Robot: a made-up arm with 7 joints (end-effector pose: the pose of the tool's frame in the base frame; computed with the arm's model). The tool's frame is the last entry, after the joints. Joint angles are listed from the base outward.
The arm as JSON. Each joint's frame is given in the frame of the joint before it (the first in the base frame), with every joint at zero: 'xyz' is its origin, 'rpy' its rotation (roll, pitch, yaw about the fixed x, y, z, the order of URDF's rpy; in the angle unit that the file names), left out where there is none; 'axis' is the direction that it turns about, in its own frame. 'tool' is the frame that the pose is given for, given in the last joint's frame.
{
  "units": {
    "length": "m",
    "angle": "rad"
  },
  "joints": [
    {
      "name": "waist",
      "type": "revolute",
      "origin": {
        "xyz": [
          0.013,
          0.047,
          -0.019
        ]
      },
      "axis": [
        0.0,
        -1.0,
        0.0
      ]
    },
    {
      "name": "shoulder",
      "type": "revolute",
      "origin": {
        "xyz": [
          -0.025,
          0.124,
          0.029
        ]
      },
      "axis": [
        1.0,
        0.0,
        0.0
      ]
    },
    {
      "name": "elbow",
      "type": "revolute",
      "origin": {
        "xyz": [
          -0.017,
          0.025,
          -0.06
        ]
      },
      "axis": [
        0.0,
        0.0,
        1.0
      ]
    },
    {
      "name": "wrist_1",
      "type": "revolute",
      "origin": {
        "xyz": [
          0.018,
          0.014,
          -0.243
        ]
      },
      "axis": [
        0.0,
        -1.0,
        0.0
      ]
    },
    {
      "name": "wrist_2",
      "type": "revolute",
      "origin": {
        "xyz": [
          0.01,
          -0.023,
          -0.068
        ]
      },
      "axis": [
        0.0,
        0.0,
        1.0
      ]
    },
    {
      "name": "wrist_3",
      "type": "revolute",
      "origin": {
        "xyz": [
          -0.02,
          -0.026,
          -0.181
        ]
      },
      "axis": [
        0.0,
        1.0,
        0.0
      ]
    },
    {
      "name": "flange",
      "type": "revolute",
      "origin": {
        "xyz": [
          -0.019,
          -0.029,
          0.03
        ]
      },
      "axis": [
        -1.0,
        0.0,
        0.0
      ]
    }
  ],
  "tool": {
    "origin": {
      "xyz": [
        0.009,
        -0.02,
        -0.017
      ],
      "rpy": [
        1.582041,
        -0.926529,
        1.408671
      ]
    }
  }
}
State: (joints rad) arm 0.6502 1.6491 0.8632 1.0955 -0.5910 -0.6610 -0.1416
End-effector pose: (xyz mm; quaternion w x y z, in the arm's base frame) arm -13.0 625.9 234.8 0.3951 0.0643 0.8143 -0.4204
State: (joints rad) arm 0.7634 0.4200 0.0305 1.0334 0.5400 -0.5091 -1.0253
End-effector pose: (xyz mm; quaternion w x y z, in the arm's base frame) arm 413.1 310.4 -150.7 0.3103 0.3049 -0.1132 -0.8933
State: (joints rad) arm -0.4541 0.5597 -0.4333 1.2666 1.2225 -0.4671 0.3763
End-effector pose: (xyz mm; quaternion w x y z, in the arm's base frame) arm 26.7 204.5 -370.0 0.3777 0.1128 0.2825 0.8745
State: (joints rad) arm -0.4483 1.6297 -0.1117 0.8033 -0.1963 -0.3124 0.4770
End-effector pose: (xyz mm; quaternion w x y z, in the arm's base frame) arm 98.6 666.7 -76.1 0.3702 0.7038 -0.5034 0.3381
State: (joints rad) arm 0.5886 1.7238 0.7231 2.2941 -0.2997 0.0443 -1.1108
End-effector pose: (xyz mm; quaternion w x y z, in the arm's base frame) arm 37.1 314.2 225.6 0.3975 0.6776 0.6015 -0.1454
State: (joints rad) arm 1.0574 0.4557 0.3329 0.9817 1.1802 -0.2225 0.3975
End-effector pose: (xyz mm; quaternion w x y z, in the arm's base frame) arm 369.8 369.2 27.8 0.2220 -0.6075 0.1325 0.7510
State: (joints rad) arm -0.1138 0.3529 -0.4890 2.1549 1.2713 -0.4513 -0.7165
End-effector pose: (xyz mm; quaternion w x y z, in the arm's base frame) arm 102.3 103.0 -151.3 0.2055 -0.1100 0.5042 0.8315
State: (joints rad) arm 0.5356 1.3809 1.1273 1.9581 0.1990 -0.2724 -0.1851
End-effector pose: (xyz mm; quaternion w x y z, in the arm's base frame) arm 34.8 425.0 219.4 0.2906 0.5249 0.6683 -0.4398
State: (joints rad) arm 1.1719 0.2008 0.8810 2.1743 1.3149 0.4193 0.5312
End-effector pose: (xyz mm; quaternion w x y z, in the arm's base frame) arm 99.3 303.2 44.7 0.4036 -0.7982 -0.1829 0.4081
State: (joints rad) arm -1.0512 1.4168 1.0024 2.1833 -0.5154 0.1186 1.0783
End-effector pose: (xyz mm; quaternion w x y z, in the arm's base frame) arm 221.8 419.9 -50.1 0.4580 0.4989 -0.7006 0.2246
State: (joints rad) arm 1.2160 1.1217 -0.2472 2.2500 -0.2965 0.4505 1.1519
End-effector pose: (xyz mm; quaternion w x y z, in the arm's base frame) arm 192.9 299.2 49.2 0.2629 0.1329 -0.7997 0.5231
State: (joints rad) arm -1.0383 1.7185 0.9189 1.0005 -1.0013 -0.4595 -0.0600
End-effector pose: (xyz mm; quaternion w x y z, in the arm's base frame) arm 279.8 635.8 38.7 0.2497 0.4219 -0.8625 0.1253
